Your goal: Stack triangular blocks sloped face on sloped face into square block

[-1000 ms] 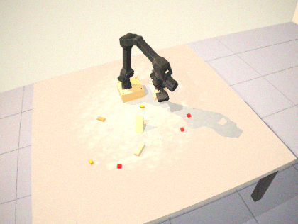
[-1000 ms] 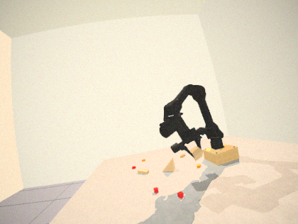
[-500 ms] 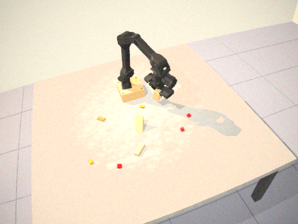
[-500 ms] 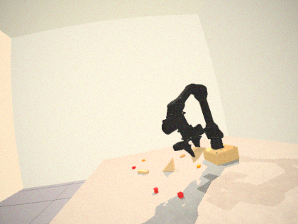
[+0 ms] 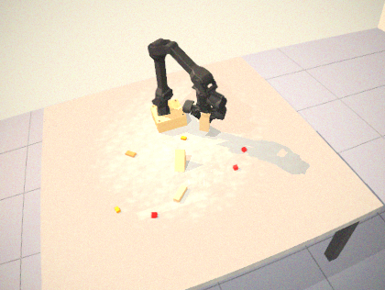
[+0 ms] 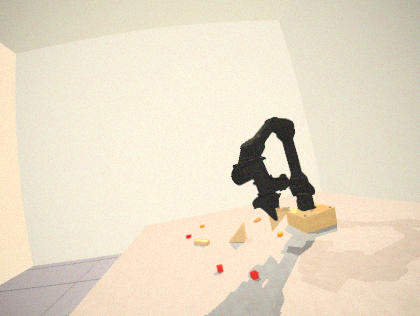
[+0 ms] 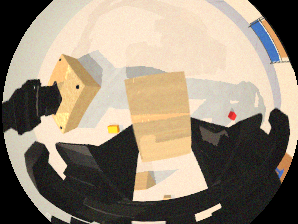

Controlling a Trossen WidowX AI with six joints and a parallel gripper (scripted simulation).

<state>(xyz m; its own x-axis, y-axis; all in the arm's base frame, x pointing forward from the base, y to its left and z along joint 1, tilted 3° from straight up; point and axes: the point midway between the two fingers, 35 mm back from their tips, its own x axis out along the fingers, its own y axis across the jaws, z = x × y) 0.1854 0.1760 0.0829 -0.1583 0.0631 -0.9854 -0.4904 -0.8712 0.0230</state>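
My gripper tip is 30 cm short of the flat tan bar, 17 cm to the left of it and 10 cm above it. Round my gripper tip: tan triangular block (1 cm ahead, 1 cm above).
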